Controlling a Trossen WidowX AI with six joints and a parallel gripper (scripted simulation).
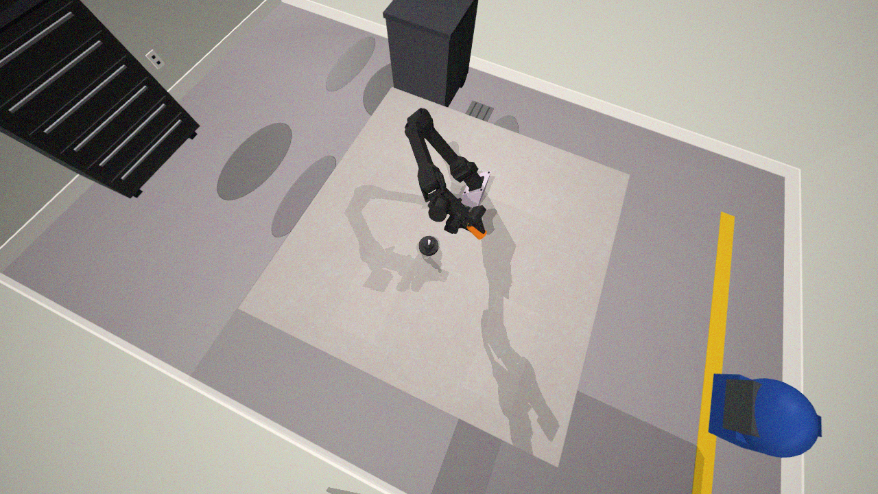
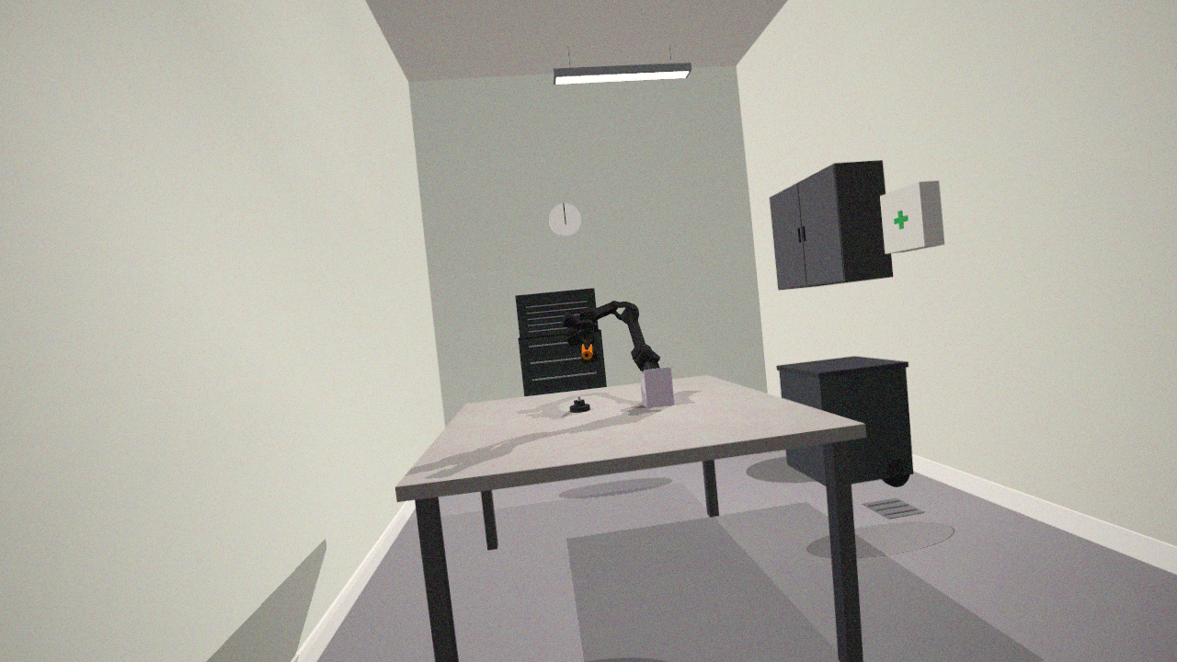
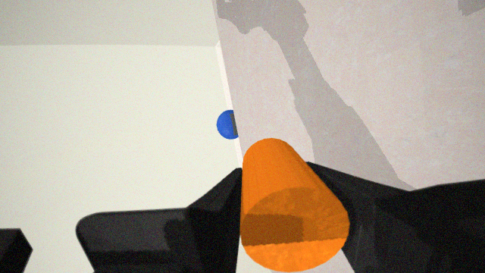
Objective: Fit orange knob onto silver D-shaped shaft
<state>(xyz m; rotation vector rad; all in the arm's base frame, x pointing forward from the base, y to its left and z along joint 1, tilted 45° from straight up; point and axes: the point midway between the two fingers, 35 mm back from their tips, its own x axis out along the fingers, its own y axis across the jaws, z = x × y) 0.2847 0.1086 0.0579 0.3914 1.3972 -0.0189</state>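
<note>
My gripper tip is now 1 cm past the orange knob, 3 cm to the left of it and 2 cm below it. From my gripper tip the other things lie so: dark round pedestal 1 cm ahead, 19 cm to the right, 21 cm below.
</note>
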